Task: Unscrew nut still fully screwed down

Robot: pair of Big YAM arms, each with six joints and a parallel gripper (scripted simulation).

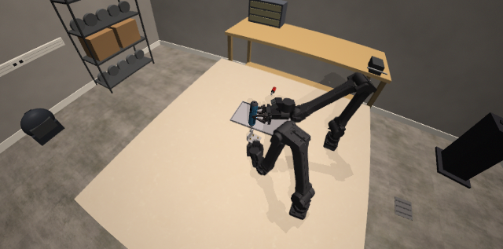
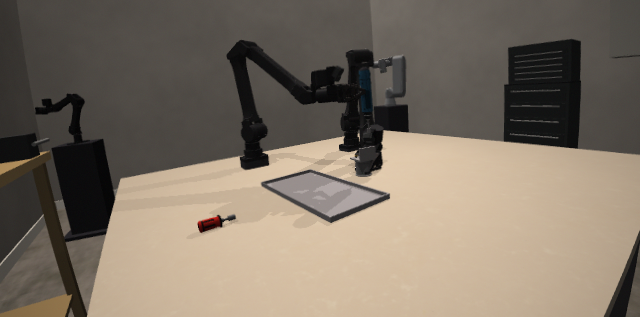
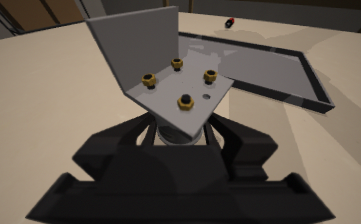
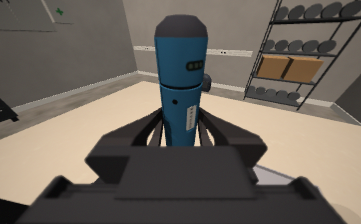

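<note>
The joint module lies 10 mm above my left hand. Round my left hand: red-handled tool (550 mm to the right, 170 mm ahead, 10 mm below); then bracket (50 mm above); then grey tray (220 mm to the right, 70 mm ahead, 20 mm below).
</note>
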